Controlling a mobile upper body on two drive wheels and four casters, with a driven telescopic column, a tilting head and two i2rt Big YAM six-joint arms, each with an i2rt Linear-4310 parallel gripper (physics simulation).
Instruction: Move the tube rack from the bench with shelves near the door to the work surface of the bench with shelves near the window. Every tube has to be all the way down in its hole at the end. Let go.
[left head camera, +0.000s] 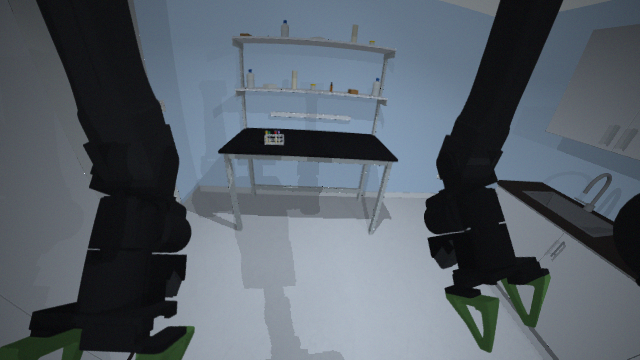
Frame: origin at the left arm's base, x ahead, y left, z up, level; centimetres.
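Seen in the pictures: right gripper, fingertip midpoint: (509, 338).
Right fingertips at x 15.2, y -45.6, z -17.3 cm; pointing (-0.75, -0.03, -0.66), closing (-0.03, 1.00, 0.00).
Observation:
A point is followed by its place in that frame.
The tube rack (274, 139) @[y -8.6, x 183.7, z -45.0 cm] is small and white in the head view, with several tubes with coloured caps in its top. It stands upright on the black top of a bench with shelves (330, 147) @[y -58.5, x 176.3, z -49.6 cm], left of the bench's middle. It is too far off to tell how deep each tube sits. My left gripper (110, 352) is at the lower left, open, its fingertips cut off by the frame edge. My right gripper (510, 337) @[y -45.6, x 15.2, z -17.3 cm] is at the lower right, open and empty. Both grippers are far from the rack. A second bench with shelves does not show.
The bench's upper shelf (315, 43) @[y -45.3, x 219.3, z 39.9 cm] and lower shelf (310, 93) carry bottles and small jars. A counter with a sink (575, 212) @[y -237.4, x 65.0, z -54.4 cm] and a tap (597, 190) stands at the right, under a wall cabinet (595, 85) @[y -224.6, x 93.6, z 35.2 cm]. A grey-white surface (40, 150) @[y 77.4, x 80.1, z -13.7 cm] rises at the left.

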